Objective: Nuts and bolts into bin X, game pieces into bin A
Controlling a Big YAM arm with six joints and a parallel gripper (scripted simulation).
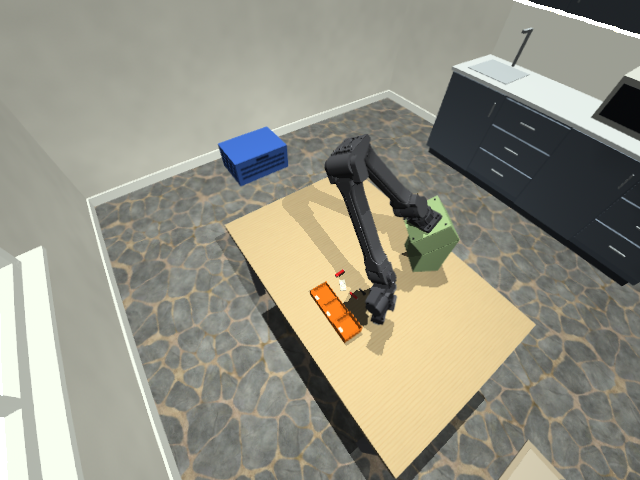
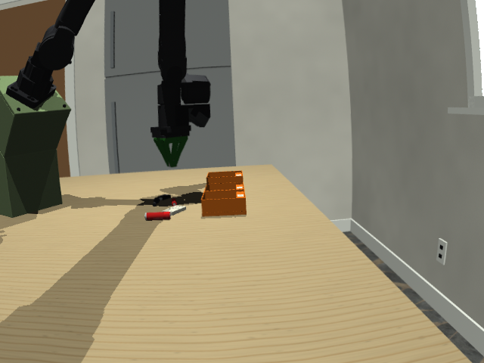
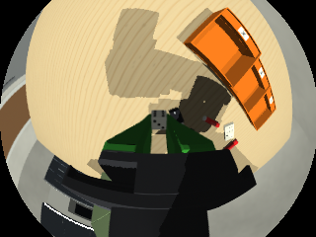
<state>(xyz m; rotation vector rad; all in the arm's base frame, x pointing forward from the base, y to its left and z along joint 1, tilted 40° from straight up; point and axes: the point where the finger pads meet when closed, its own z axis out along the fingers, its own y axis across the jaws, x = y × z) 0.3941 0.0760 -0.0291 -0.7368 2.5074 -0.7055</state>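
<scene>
My gripper is now 110 mm short of the orange three-compartment bin tray, 130 mm to the left of it and 50 mm above it. From my hand the other things lie so: black USB stick (30 mm behind, 50 mm to the right, 70 mm below); dark bolt (40 mm behind, 100 mm to the right, 70 mm below); white die (right at my hand).
</scene>
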